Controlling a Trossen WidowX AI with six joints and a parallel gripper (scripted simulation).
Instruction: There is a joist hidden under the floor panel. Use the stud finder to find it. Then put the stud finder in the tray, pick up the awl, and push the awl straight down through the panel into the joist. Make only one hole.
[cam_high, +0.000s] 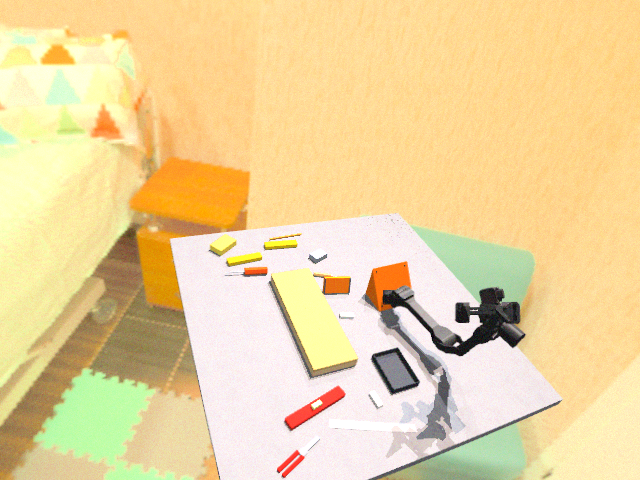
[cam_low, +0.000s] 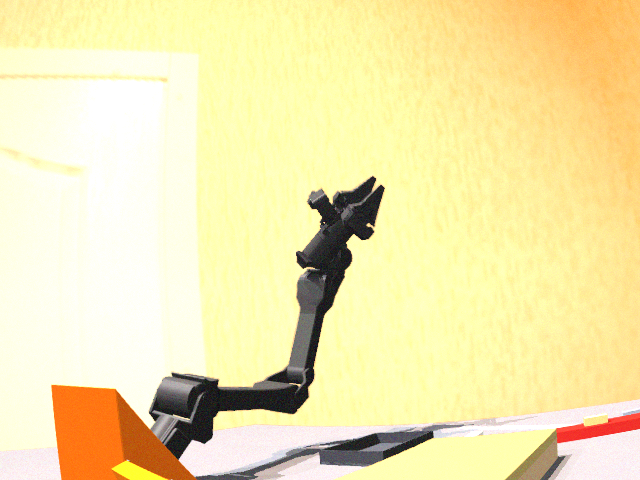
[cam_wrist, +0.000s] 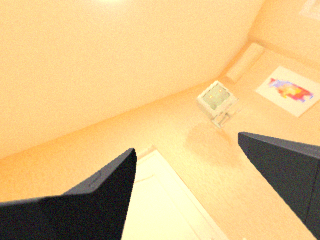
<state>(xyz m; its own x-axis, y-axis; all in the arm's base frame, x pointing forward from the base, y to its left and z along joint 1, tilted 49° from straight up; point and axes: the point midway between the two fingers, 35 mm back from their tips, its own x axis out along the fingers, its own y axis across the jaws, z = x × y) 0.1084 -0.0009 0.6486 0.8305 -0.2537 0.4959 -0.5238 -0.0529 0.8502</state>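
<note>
Now: the orange stud finder 150 mm ahead of my gripper tip, 640 mm to the right of it and 480 mm below it. The rest, counted from my gripper tip: awl (140 mm ahead, 700 mm to the right, 500 mm below); red level (400 mm ahead, 80 mm to the right, 490 mm below); dark tray (60 mm ahead, 160 mm to the right, 490 mm below).
</note>
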